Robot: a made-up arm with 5 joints.
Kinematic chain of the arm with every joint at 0, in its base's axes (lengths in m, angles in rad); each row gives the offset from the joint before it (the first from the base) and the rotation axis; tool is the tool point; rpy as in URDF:
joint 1: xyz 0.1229 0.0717 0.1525 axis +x
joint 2: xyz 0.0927 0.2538 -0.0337 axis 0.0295 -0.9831 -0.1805
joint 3: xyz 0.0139 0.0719 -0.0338 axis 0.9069 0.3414 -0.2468
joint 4: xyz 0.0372 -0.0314 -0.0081 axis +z
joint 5: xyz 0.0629 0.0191 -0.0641 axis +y
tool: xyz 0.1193 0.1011 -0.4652 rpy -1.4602 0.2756 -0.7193
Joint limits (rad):
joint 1: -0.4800..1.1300
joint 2: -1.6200..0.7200
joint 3: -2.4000..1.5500
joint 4: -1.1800..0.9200
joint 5: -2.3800..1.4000
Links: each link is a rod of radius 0.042 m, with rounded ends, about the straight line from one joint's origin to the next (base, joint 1, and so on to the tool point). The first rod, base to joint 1, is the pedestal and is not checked.
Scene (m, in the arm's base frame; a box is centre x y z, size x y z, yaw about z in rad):
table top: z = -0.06
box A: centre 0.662 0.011 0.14 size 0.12 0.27 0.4 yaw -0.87
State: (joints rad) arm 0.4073 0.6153 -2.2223 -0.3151 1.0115
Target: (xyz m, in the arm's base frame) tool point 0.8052 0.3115 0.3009
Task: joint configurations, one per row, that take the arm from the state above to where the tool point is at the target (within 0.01 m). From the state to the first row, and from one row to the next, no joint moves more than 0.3 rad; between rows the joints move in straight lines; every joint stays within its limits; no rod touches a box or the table.
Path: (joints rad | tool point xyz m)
1: 0.3103 0.6303 -2.2477 -0.2352 0.7504 | 0.3441 -0.0988 0.3356
2: 0.2133 0.6452 -2.2731 -0.1554 0.4892 | 0.3912 -0.0472 0.4607
3: 0.1163 0.6602 -2.2985 -0.0755 0.2281 | 0.4519 0.0494 0.5492
4: 0.0193 0.6751 -2.3238 0.0044 -0.0330 | 0.5230 0.1719 0.5858
5: -0.0777 0.6901 -2.3492 0.0843 -0.2942 | 0.5987 0.2979 0.5644
6: -0.1747 0.7050 -2.3746 0.1641 -0.5553 | 0.6723 0.4054 0.4877
7: -0.2717 0.7200 -2.4000 0.2440 -0.8164 | 0.7361 0.4768 0.3671
8: -0.1233 0.4955 -2.3692 0.1148 -0.6519 | 0.7594 0.4453 0.3817
9: 0.0252 0.2710 -2.3383 -0.0143 -0.4873 | 0.7806 0.4007 0.3809
10: 0.1737 0.0465 -2.3075 -0.1435 -0.3227 | 0.7977 0.3517 0.3554
11: 0.3221 -0.1780 -2.2767 -0.2727 -0.1581 | 0.8052 0.3115 0.3009

